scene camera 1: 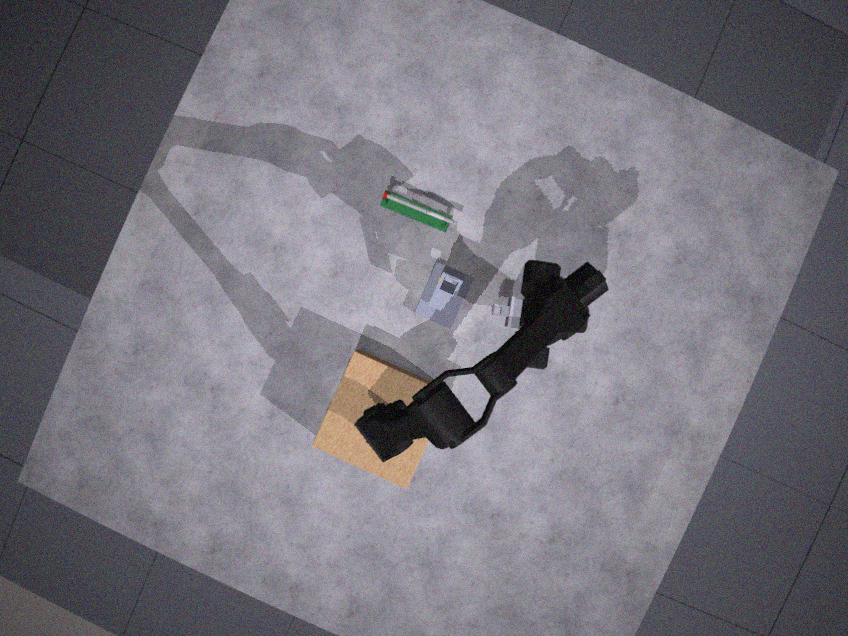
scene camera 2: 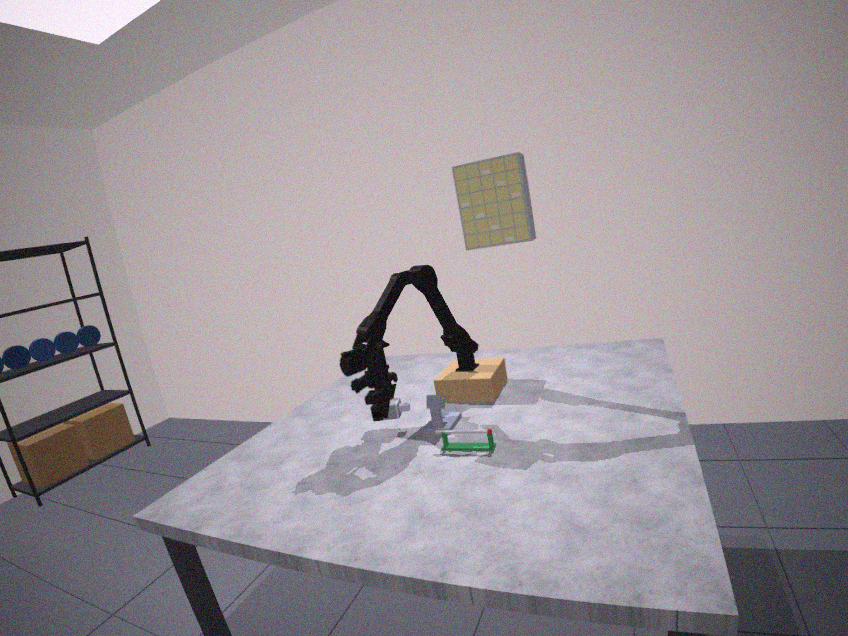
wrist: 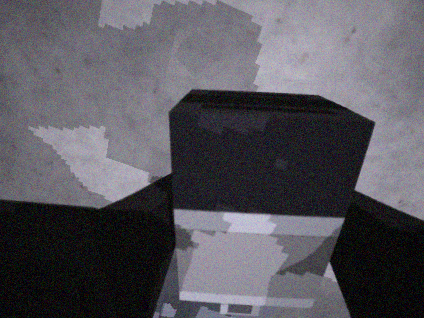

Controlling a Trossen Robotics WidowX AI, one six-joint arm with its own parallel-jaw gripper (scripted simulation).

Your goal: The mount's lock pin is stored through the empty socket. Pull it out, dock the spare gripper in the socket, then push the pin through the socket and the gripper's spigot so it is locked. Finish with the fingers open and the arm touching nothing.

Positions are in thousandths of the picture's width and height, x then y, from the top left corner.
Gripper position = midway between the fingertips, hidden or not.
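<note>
Green cradle (scene camera 1: 482, 333). Socket mount (scene camera 2: 519, 663). Spare gripper (wrist: 619, 574), carried by my gripper (scene camera 1: 622, 496) (scene camera 2: 457, 652) (wrist: 586, 564).
</note>
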